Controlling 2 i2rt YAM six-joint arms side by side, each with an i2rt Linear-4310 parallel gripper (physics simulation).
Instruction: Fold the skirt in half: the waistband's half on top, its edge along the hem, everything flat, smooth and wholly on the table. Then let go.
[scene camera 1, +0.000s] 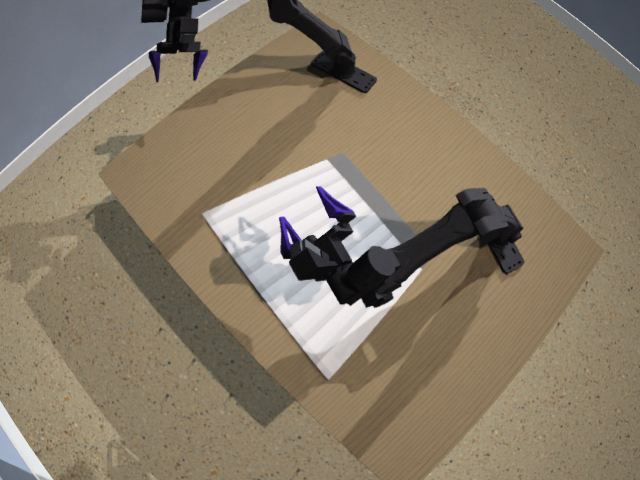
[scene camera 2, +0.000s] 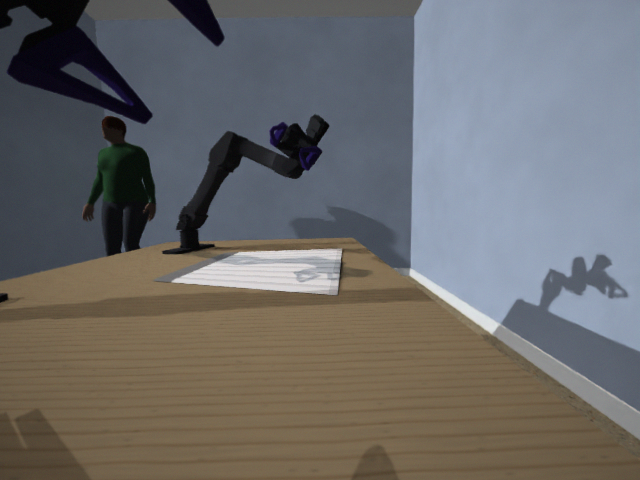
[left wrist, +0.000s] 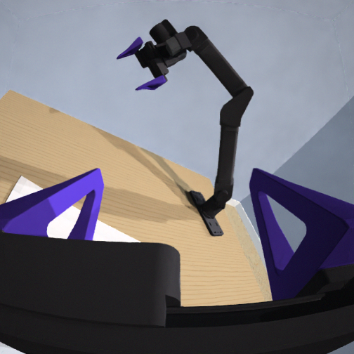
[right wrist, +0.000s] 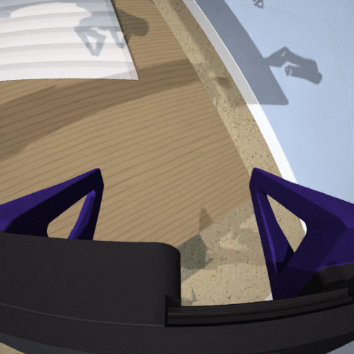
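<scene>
The white pleated skirt (scene camera 1: 310, 320) (scene camera 2: 248, 271) (right wrist: 50, 50) lies unfolded and flat on the table (scene camera 1: 439, 155) (scene camera 2: 310, 387). Its grey waistband (scene camera 1: 372, 196) (scene camera 2: 183, 272) runs along the upper-right side in scene camera 1, and its wider hem lies at the lower left. Part of the skirt (left wrist: 107, 235) also shows in the left wrist view. My left gripper (scene camera 1: 299, 202) (scene camera 2: 294, 146) (left wrist: 176, 176) is open and empty, high above the skirt; its arm hides part of the cloth. My right gripper (scene camera 1: 176, 80) (scene camera 2: 185, 81) (left wrist: 126, 73) (right wrist: 176, 176) is open and empty, raised high and away from the skirt.
The right arm's base (scene camera 1: 343, 72) (left wrist: 206, 212) stands near the table's top corner in scene camera 1, and the left arm's base (scene camera 1: 506, 255) (scene camera 2: 188, 248) near the right corner. A person in a green top (scene camera 2: 124, 175) stands beyond the table. Arm shadows fall across skirt and table.
</scene>
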